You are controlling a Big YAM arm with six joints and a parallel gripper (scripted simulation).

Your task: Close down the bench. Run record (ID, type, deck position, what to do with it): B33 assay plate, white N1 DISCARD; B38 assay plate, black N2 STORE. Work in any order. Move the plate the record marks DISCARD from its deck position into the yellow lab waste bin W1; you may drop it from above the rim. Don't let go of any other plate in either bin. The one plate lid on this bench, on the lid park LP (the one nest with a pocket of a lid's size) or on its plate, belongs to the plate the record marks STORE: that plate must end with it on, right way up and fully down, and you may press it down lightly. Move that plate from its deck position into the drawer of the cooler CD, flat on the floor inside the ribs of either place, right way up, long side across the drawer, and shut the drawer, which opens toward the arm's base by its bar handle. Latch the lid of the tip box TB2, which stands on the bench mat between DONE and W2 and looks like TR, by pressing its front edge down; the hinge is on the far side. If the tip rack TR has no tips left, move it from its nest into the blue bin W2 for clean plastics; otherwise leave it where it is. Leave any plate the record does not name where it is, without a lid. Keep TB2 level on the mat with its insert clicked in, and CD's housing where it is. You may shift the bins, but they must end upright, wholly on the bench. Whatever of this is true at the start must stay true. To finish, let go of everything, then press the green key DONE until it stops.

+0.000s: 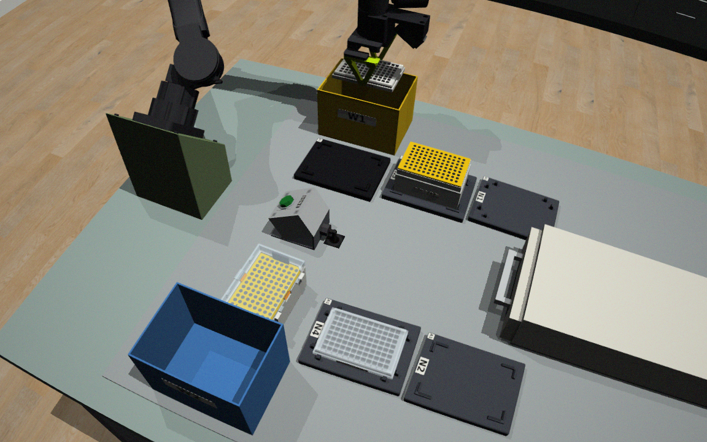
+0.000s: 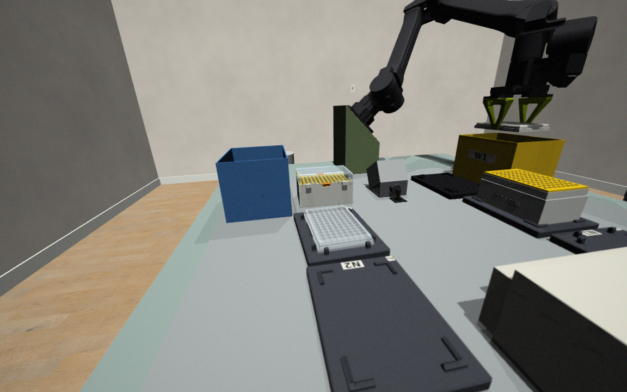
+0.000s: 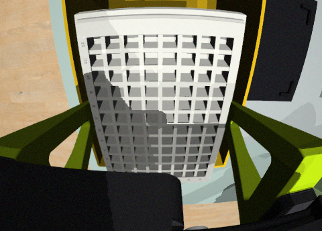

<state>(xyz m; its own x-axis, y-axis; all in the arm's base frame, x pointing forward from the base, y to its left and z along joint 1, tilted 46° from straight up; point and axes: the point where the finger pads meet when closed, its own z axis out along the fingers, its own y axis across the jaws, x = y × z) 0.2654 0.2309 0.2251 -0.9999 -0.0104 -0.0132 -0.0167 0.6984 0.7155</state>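
Right now my hand is right at the white assay plate. Also, from my hand: black lid park: 1 cm ahead, 15 cm to the right, 14 cm below; then tip rack TR: 18 cm ahead, 14 cm to the right, 10 cm below; then yellow bin W1: 11 cm below.
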